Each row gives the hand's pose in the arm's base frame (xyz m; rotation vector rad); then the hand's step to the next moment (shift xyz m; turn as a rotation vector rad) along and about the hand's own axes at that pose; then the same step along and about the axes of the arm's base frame.
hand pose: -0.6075 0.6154 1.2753 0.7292 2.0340 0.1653
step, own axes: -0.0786 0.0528 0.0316 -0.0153 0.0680 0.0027
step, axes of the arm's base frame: 0.0788 -0.0060 0.0610 0.0373 0.0464 0.0363
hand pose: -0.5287 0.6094 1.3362 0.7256 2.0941 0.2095
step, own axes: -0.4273 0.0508 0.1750 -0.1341 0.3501 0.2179
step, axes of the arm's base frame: 0.3478 -0.2216 0.2138 0.3787 0.1838 0.1041
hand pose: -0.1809 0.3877 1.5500 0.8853 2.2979 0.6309
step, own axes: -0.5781 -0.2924 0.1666 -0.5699 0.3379 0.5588
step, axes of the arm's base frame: 0.3334 -0.5725 -0.0924 0.8644 -0.0632 0.0070
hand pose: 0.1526 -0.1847 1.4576 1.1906 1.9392 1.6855
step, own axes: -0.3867 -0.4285 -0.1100 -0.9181 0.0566 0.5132
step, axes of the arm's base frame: -0.0050 -0.3452 -0.4754 0.9370 -0.3422 -0.3384
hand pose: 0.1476 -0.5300 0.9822 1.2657 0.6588 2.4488
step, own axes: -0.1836 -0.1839 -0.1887 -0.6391 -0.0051 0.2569
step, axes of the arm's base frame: -0.0412 0.0221 -0.3177 0.5722 -0.2263 -0.3097
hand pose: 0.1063 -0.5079 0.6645 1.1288 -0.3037 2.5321
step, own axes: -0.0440 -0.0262 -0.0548 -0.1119 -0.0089 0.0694
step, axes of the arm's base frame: 0.0008 0.0321 -0.0678 0.1199 -0.0404 -0.0377
